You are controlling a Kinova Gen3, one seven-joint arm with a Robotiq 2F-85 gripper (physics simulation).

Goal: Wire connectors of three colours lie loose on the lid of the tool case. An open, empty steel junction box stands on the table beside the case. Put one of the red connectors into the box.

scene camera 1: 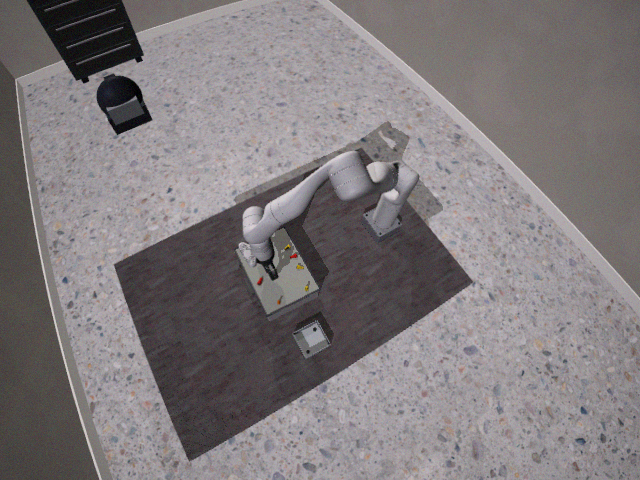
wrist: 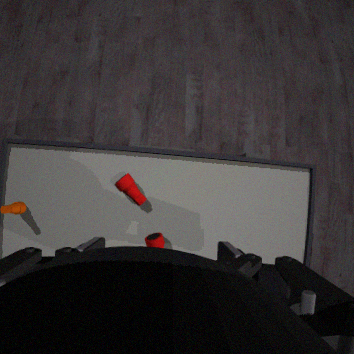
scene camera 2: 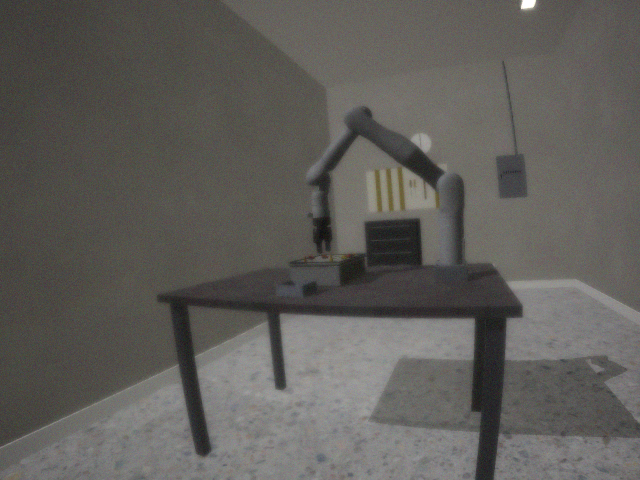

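Pixels of known places: gripper, fingertip midpoint: (scene camera 1: 267, 267) (scene camera 2: 324, 252); arm's base at its link origin: (scene camera 1: 383, 219) (scene camera 2: 451, 263).
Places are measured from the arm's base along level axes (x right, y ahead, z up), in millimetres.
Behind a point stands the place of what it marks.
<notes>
One red connector (scene camera 1: 260, 280) @(y 563, x 57, z 41 mm) (wrist: 131, 189) @(y 565, x 58, z 42 mm) lies near the lid's far long edge in the wrist view. A second red connector (wrist: 155, 240) @(y 523, x 75, z 46 mm) lies between the fingertips' sides in that view, partly hidden by the gripper housing. Another red connector (scene camera 1: 293, 256) @(y 410, x 65, z 41 mm) lies among yellow ones in scene camera 1. My gripper (scene camera 1: 273, 277) @(y 516, x 79, z 56 mm) (scene camera 2: 323, 250) @(y 516, x 79, z 56 mm) (wrist: 160, 252) @(y 516, x 79, z 56 mm) is open and empty, pointing down, a little above the lid (scene camera 1: 284, 287) @(y 505, x -13, z 30 mm) (wrist: 260, 200) @(y 548, x 171, z 30 mm) of the tool case (scene camera 2: 316, 274) @(y 502, x -80, z -14 mm). The open steel junction box (scene camera 1: 303, 347) @(y 569, x -216, z -58 mm) (scene camera 2: 289, 290) @(y 536, x -264, z -39 mm) stands on the table beside the case; no connector shows in it.
An orange connector (scene camera 1: 279, 299) @(y 554, x -48, z 53 mm) (wrist: 14, 207) @(y 555, x -46, z 44 mm) lies near the lid's end towards the box. Yellow connectors (scene camera 1: 287, 247) @(y 407, x 110, z 40 mm) (scene camera 1: 299, 267) @(y 418, x 16, z 40 mm) (scene camera 1: 307, 286) @(y 441, x -66, z 55 mm) lie along the lid's side nearer the arm base (scene camera 1: 382, 224) @(y 38, x -27, z 32 mm). The case stands on the dark table (scene camera 1: 180, 361) @(y 965, x 4, z -60 mm) (scene camera 2: 392, 297) @(y 200, x -284, z -59 mm).
</notes>
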